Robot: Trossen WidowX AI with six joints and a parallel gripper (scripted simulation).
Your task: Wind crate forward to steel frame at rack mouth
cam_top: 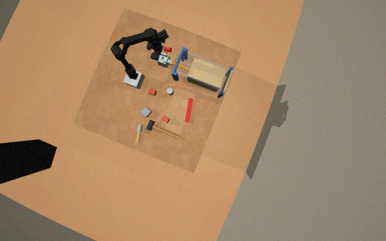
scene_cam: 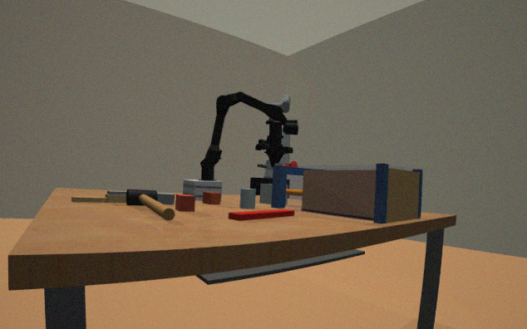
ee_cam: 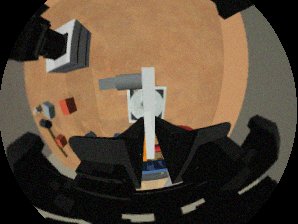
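Now: gripper tip 5 cm short of the red knob, 4 cm to the right of it and 1 cm below it. The rest, counted from my gripper tip: winch handle: 1 cm to the left, 1 cm ahead, 1 cm above; then clear-panelled cubby: 41 cm ahead, 5 cm below, 1 cm to the right; then grey hand winch: 13 cm below, 1 cm behind.
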